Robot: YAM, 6 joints.
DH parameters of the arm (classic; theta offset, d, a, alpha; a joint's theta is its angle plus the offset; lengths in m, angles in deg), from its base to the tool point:
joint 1: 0 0.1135 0.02 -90
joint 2: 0 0 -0.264 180
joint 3: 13.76 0 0.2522 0
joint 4: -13.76 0 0.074 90
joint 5: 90 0 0 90
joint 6: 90 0.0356 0 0
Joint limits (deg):
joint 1: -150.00..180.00
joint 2: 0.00..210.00
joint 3: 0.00..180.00
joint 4: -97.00..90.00
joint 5: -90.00..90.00
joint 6: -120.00..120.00
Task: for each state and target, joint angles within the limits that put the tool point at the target. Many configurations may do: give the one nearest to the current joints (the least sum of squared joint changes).
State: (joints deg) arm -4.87 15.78 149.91 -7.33 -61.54 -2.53
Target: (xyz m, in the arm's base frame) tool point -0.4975 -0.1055 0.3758
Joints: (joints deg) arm 15.52 13.20 148.62 -8.85 -62.17 -2.53
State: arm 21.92 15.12 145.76 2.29 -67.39 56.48
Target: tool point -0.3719 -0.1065 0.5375
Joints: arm 20.77 30.72 141.67 2.17 -65.14 56.48
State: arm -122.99 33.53 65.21 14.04 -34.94 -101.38
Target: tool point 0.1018 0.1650 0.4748
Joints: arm -115.47 2.18 69.63 15.56 -36.07 -101.38
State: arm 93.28 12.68 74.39 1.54 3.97 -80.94
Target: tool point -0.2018 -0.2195 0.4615
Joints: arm 47.68 0.00 93.71 -15.05 -2.27 -80.94
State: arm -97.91 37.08 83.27 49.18 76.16 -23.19
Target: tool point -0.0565 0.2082 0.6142
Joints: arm -83.57 40.86 114.74 46.17 67.21 -23.19
